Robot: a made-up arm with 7 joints. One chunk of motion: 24 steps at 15 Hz.
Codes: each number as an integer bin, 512 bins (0 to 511) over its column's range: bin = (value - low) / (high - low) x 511, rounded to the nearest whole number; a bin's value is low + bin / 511 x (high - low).
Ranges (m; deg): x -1.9..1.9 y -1.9..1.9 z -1.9..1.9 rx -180..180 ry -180..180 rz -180..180
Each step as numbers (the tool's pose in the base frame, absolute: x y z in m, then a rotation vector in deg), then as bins.
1 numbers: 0.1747 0.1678 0.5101 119.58 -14.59 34.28
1 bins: 279 278 324 425 235 304
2 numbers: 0.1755 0.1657 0.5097 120.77 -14.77 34.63
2 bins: 279 278 324 427 235 305
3 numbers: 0.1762 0.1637 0.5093 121.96 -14.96 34.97
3 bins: 279 278 324 429 234 305
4 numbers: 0.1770 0.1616 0.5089 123.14 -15.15 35.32
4 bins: 279 277 324 430 234 306
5 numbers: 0.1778 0.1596 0.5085 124.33 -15.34 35.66
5 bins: 279 277 324 432 234 306
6 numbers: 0.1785 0.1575 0.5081 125.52 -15.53 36.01
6 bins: 280 277 324 434 233 307
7 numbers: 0.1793 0.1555 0.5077 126.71 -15.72 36.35
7 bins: 280 276 324 435 233 307
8 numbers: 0.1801 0.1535 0.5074 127.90 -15.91 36.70
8 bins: 280 276 324 437 233 308
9 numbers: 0.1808 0.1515 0.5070 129.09 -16.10 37.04
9 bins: 280 276 324 439 233 308
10 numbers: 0.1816 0.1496 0.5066 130.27 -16.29 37.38
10 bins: 280 276 324 440 232 309
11 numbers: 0.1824 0.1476 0.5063 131.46 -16.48 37.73
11 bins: 280 275 324 442 232 309
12 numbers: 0.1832 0.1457 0.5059 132.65 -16.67 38.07
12 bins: 280 275 324 444 232 310
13 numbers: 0.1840 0.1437 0.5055 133.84 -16.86 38.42
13 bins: 280 275 323 445 232 310
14 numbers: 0.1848 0.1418 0.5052 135.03 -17.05 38.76
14 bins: 280 275 323 447 231 311
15 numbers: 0.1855 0.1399 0.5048 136.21 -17.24 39.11
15 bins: 280 274 323 449 231 311
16 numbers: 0.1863 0.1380 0.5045 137.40 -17.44 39.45
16 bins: 281 274 323 451 231 311
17 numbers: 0.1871 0.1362 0.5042 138.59 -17.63 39.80
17 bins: 281 274 323 452 230 312
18 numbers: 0.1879 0.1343 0.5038 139.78 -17.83 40.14
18 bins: 281 274 323 454 230 312
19 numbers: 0.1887 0.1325 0.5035 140.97 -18.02 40.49
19 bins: 281 273 323 456 230 313
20 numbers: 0.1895 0.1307 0.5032 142.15 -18.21 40.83
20 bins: 281 273 323 457 230 313
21 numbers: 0.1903 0.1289 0.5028 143.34 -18.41 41.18
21 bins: 281 273 323 459 229 314
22 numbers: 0.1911 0.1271 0.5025 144.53 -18.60 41.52
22 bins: 281 273 323 461 229 314
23 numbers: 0.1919 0.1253 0.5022 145.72 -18.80 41.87
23 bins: 281 272 323 462 229 315
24 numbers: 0.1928 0.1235 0.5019 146.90 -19.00 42.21
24 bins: 281 272 323 464 229 315
